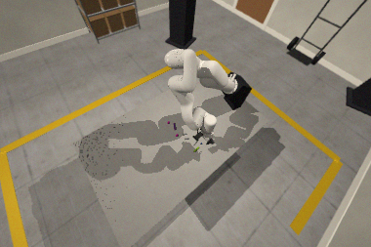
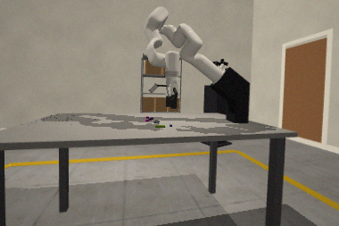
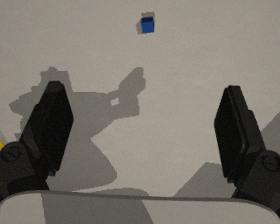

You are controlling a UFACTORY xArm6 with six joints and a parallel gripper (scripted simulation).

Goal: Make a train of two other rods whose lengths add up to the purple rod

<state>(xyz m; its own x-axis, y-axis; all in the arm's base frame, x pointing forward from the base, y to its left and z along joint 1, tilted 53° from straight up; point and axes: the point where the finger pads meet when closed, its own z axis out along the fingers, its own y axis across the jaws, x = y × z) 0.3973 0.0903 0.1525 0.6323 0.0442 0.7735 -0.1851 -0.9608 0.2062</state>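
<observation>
Now: the lime rod 60 mm ahead of my hand, 10 mm to the right of it and 110 mm below it. The rest, counted from my hand: blue rod (110 mm below); then purple rod (10 mm behind, 250 mm to the right, 110 mm below).
</observation>
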